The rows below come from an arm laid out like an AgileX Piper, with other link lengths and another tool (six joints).
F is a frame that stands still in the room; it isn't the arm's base.
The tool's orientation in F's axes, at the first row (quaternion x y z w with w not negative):
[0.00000, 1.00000, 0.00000, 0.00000]
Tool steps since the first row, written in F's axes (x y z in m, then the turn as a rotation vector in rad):
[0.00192, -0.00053, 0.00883, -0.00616, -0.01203, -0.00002]
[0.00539, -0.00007, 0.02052, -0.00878, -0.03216, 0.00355]
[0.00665, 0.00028, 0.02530, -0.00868, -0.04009, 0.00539]
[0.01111, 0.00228, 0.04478, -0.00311, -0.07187, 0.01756]
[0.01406, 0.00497, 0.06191, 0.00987, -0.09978, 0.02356]
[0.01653, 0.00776, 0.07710, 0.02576, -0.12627, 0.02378]
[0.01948, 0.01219, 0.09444, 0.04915, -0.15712, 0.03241]
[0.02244, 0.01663, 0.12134, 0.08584, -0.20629, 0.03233]
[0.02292, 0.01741, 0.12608, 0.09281, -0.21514, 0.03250]
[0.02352, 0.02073, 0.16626, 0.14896, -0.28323, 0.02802]
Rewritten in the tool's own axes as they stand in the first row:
[-0.00192, -0.00053, -0.00883, 0.00616, -0.01203, 0.00002]
[-0.00539, -0.00007, -0.02052, 0.00878, -0.03216, -0.00355]
[-0.00665, 0.00028, -0.02530, 0.00868, -0.04009, -0.00539]
[-0.01111, 0.00228, -0.04478, 0.00311, -0.07187, -0.01756]
[-0.01406, 0.00497, -0.06191, -0.00987, -0.09978, -0.02356]
[-0.01653, 0.00776, -0.07710, -0.02576, -0.12627, -0.02378]
[-0.01948, 0.01219, -0.09444, -0.04915, -0.15712, -0.03241]
[-0.02244, 0.01663, -0.12134, -0.08584, -0.20629, -0.03233]
[-0.02292, 0.01741, -0.12608, -0.09281, -0.21514, -0.03250]
[-0.02352, 0.02073, -0.16626, -0.14896, -0.28323, -0.02802]

